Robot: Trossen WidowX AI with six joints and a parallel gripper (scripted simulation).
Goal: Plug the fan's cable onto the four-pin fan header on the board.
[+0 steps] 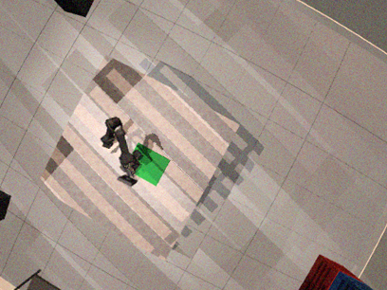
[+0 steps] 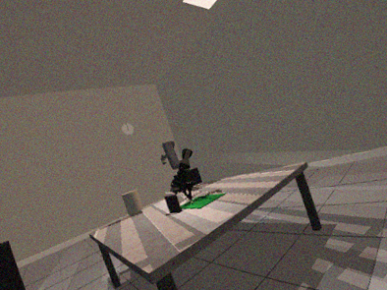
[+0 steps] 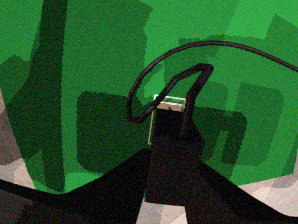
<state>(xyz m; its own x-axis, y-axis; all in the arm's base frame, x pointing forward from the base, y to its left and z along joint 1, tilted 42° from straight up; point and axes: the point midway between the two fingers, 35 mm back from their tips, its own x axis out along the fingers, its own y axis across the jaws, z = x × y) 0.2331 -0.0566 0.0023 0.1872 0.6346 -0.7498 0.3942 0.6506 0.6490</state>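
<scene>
My gripper tip is now 1 cm short of the black fan plug and 1 cm below it. Round my gripper tip: green board (10 cm ahead, 5 cm below); then cream four-pin fan header (1 cm ahead, 4 cm below); then black fan (1 cm ahead, 16 cm to the right, 2 cm above).
</scene>
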